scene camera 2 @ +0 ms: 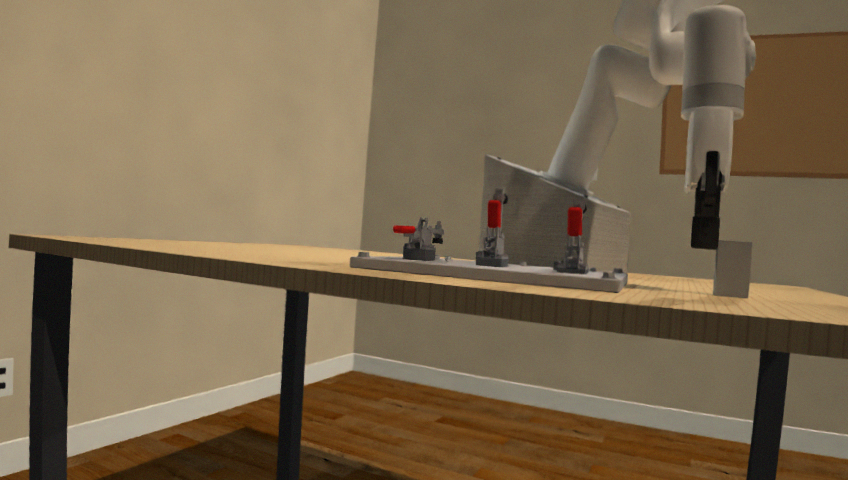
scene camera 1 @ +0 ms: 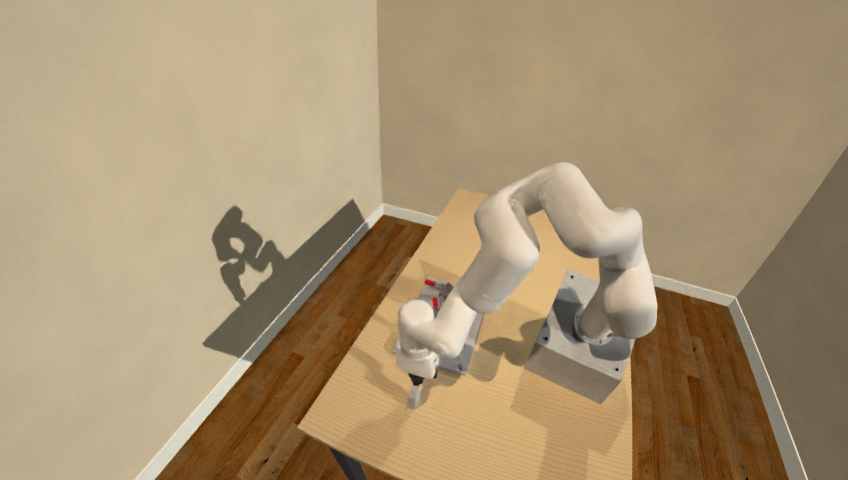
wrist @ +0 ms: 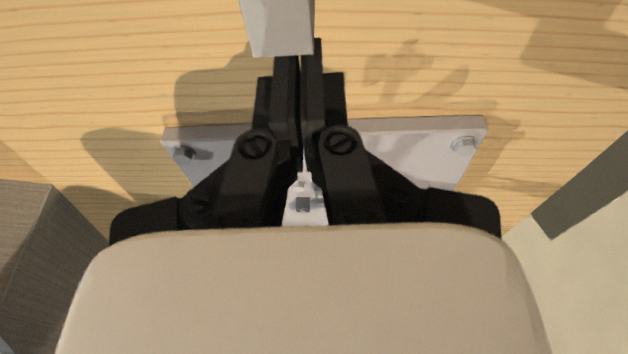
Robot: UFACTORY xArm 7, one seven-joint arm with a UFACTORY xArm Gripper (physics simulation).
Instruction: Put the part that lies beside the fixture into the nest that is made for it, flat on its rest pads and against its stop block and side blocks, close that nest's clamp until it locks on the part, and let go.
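Pixels of known places: gripper, fingertip midpoint: [scene camera 2: 703, 248] [scene camera 1: 417, 382] [wrist: 302, 69]; arm's base at its link origin: [scene camera 2: 565, 185] [scene camera 1: 594, 324].
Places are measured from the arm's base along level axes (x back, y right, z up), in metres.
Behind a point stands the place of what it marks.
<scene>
The grey block-like part [scene camera 1: 413, 397] {y -0.373, x -0.375, z -0.115 m} [scene camera 2: 733, 268] {y -0.360, x -0.391, z -0.149 m} [wrist: 280, 27] {y -0.349, x -0.383, z -0.115 m} is at my fingertips, off the near end of the fixture in scene camera 1. My gripper [scene camera 1: 416, 380] {y -0.323, x -0.391, z -0.127 m} [scene camera 2: 705, 239] {y -0.323, x -0.391, z -0.127 m} [wrist: 302, 69] {y -0.323, x -0.391, z -0.127 m} is shut with its fingers almost together and holds the part by a thin section hidden from view. The part hangs upright beyond the tips. The fixture's grey plate [scene camera 1: 459, 365] {y -0.192, x -0.321, z -0.170 m} [scene camera 2: 452, 268] {y -0.051, x -0.558, z -0.173 m} [wrist: 415, 155] {y -0.214, x -0.482, z -0.170 m} carries three clamps. In scene camera 2 the left clamp's red handle [scene camera 2: 404, 228] {y 0.025, x -0.559, z -0.127 m} lies level; the middle red handle [scene camera 2: 493, 213] {y -0.064, x -0.480, z -0.098 m} and right red handle [scene camera 2: 574, 221] {y -0.174, x -0.467, z -0.103 m} stand upright. The nests are mostly hidden.
The robot's grey base block [scene camera 1: 571, 371] {y -0.112, x -0.015, z -0.097 m} [scene camera 2: 553, 231] {y -0.030, x -0.138, z -0.106 m} [wrist: 45, 280] {y -0.050, x -0.139, z -0.097 m} stands across the table [scene camera 1: 476, 434] {y -0.359, x -0.191, z -0.184 m} [scene camera 2: 178, 261] {y 0.297, x -0.714, z -0.195 m} from the fixture. Bolt heads rise at the plate corners, including one bolt [wrist: 464, 144] {y -0.239, x -0.508, z -0.163 m} near the gripper. The arm hides much of the fixture in scene camera 1.
</scene>
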